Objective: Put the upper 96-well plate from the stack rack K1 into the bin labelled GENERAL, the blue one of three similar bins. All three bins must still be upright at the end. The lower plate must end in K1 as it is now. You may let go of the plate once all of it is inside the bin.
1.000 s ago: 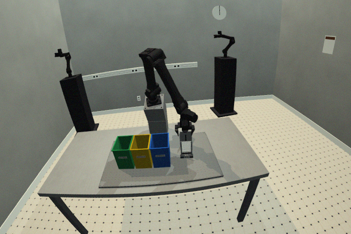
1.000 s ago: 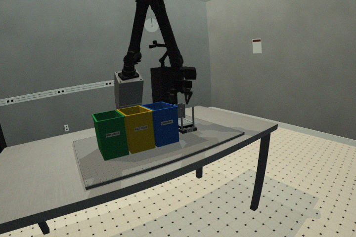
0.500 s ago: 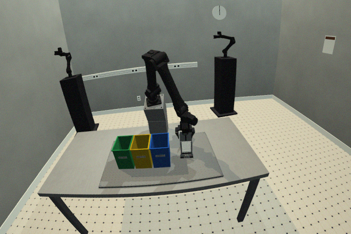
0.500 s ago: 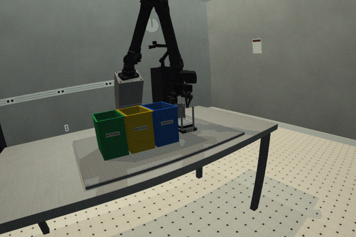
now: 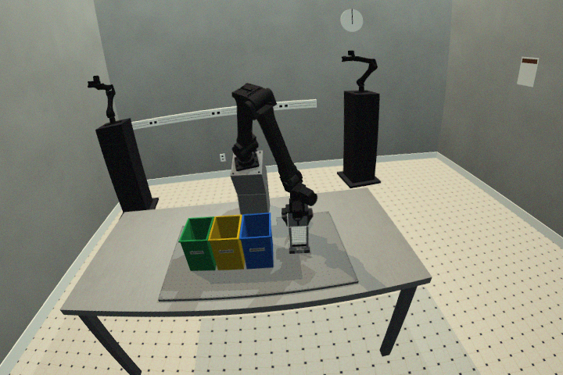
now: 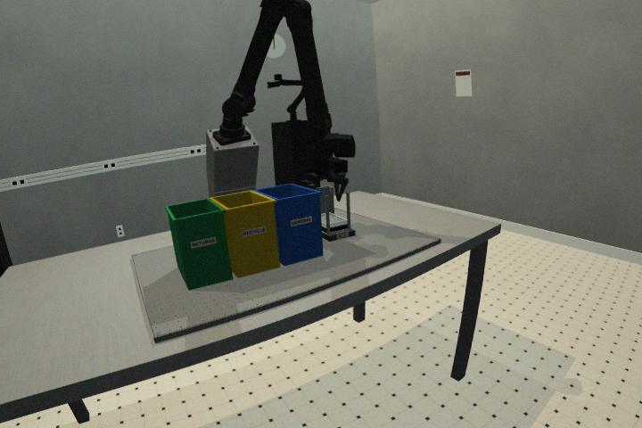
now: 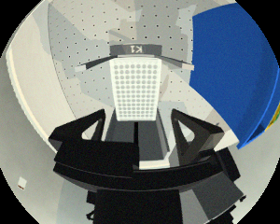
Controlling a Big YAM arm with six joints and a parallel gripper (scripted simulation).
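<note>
Now: hand 7 cm above the white 96-well plate. Round my hand: yellow bin (33 cm to the right, 4 cm ahead, 2 cm below); green bin (46 cm to the right, 2 cm below, 2 cm ahead); blue general bin (20 cm to the right, 6 cm ahead, 2 cm below).
</note>
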